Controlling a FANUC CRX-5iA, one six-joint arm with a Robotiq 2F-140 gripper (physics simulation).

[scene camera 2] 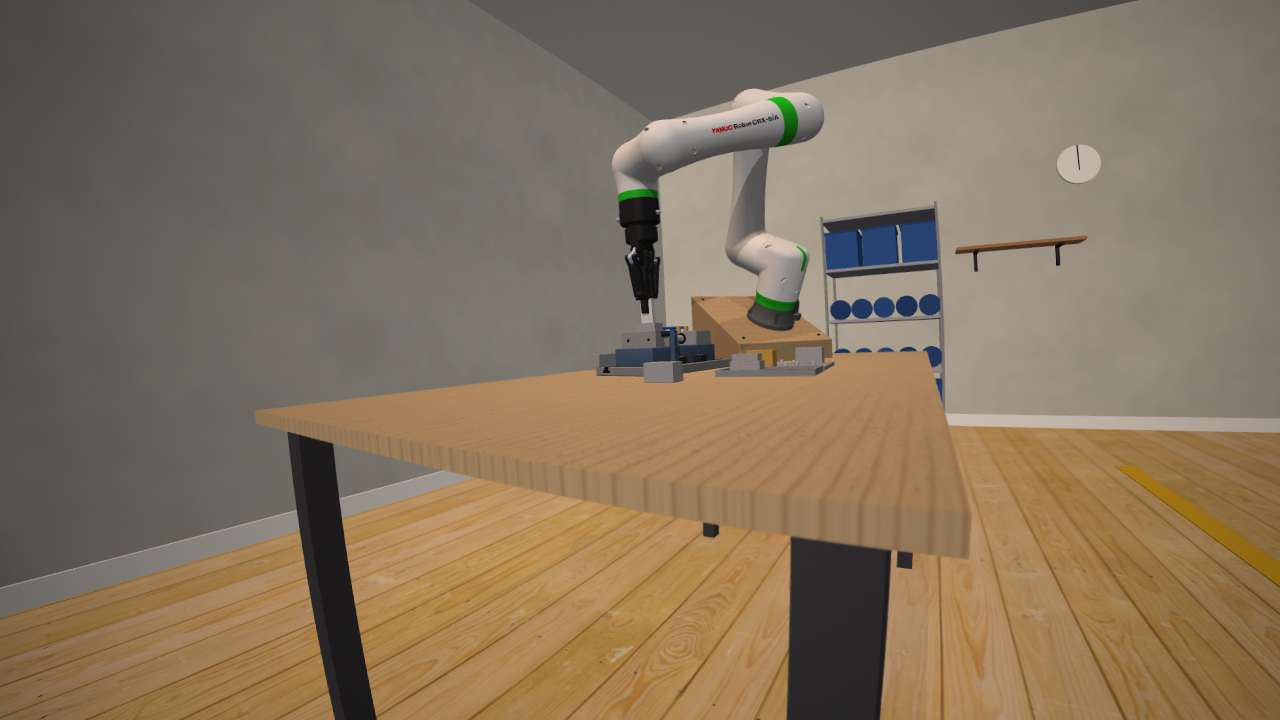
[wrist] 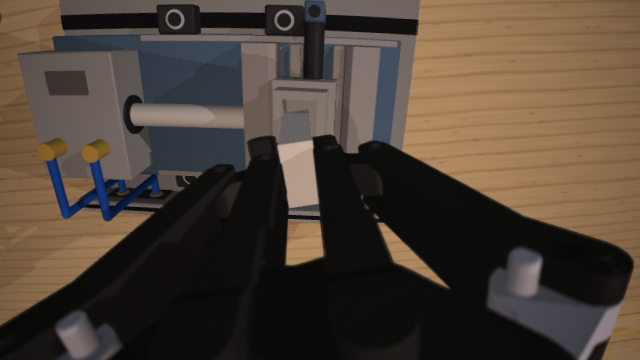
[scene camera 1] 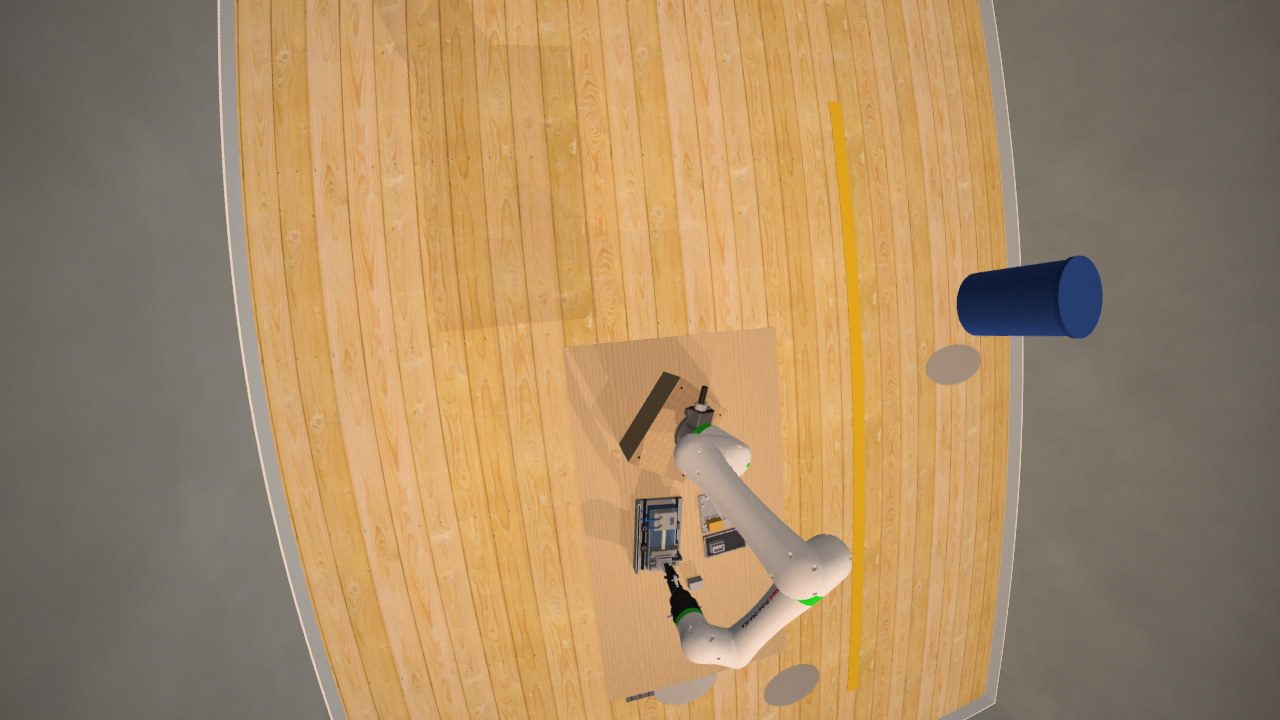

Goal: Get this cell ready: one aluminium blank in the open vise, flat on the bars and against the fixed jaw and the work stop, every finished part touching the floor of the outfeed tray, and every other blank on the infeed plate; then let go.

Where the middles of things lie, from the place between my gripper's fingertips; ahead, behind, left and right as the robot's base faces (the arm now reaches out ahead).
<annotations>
The grey cylinder block [wrist: 112, 75] is 16 cm behind my hand, 1 cm to the right of it and 3 cm below it. Round my hand: dark outfeed tray [scene camera 2: 812, 370] 3 cm behind, 30 cm to the left, 10 cm below.
</annotations>
